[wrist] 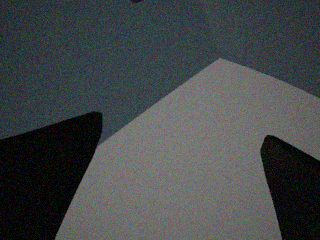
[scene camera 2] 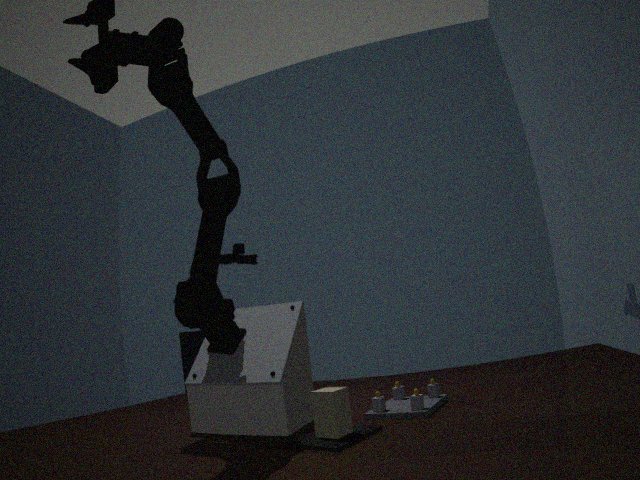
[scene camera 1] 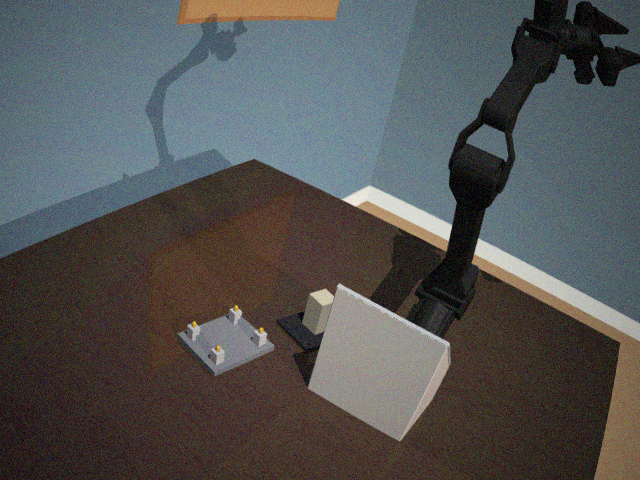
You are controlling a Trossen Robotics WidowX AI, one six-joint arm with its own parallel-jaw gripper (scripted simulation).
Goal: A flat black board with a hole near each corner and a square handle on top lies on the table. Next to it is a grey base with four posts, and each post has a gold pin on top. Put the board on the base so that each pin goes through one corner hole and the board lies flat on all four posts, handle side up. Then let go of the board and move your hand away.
Scene:
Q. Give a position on a grey base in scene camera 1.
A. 235, 340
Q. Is my gripper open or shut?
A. Open.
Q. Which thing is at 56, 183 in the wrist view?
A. My gripper.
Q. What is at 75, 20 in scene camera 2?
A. My gripper.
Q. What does my gripper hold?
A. Nothing.

